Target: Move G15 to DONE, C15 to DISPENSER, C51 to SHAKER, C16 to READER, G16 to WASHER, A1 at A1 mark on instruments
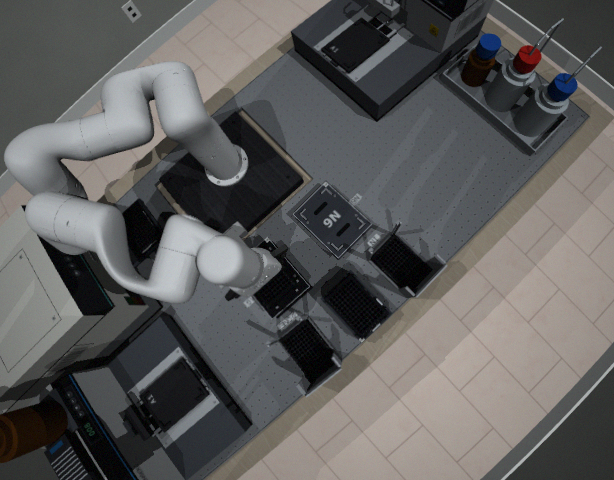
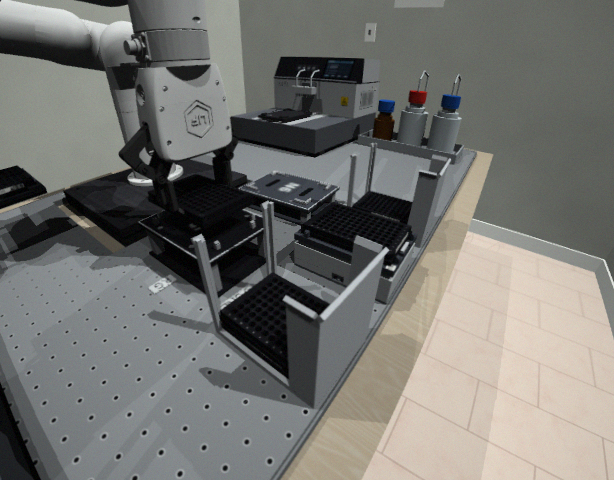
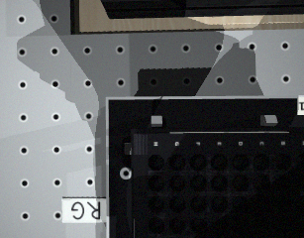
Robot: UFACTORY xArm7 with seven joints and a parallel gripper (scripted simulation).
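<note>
The RG nest lies 5 cm below my hand. From my hand the other things lie so: RG deck label 8 cm to the right, 11 cm below; N6 nest 1 cm behind, 21 cm to the left, 8 cm below.
</note>
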